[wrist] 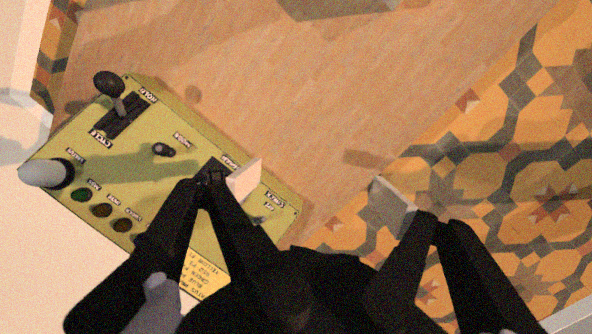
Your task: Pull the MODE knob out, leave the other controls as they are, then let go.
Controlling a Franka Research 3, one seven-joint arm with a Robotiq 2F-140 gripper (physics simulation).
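The MODE knob [163,149] is a small dark knob with a grey tip, standing on the sloping yellow-green control box [145,175] at the left of the wrist view, beside its MODE label. How far out it stands is hard to tell. My gripper [315,178] is wide open with nothing between its fingers. Its left fingertip hangs over the right part of the box, to the right of the knob and apart from it; its right fingertip is past the box, over the patterned tiles. The left finger hides part of the program dial's dark plate [212,170].
Other controls on the box are a black ball lever [109,84] in a slot, a large pale status lamp [45,173], a green lamp [81,194], two brownish lamps and a small CHECK toggle [259,219]. A yellow text label [207,272] lies by the box's lower edge.
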